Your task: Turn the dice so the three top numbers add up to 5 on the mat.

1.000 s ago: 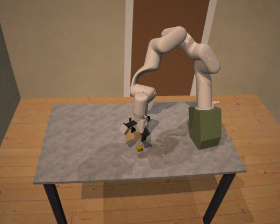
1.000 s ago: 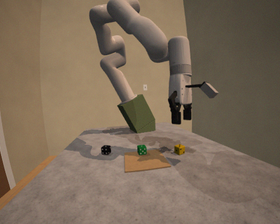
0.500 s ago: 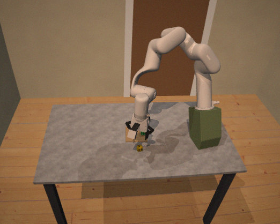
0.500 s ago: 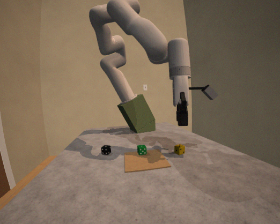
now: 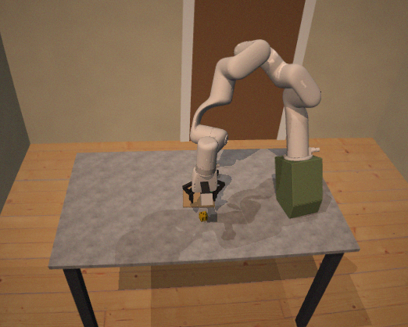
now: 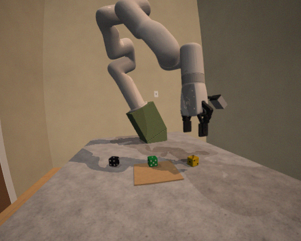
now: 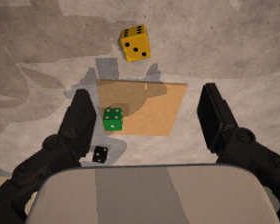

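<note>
My hand is 1 cm past the yellow die and 11 cm above it. The rest, counted from my hand: tan mat (1 cm behind, 14 cm to the right, 12 cm below); green die (5 cm behind, 14 cm to the right, 10 cm below); black die (11 cm behind, 27 cm to the right, 11 cm below).
</note>
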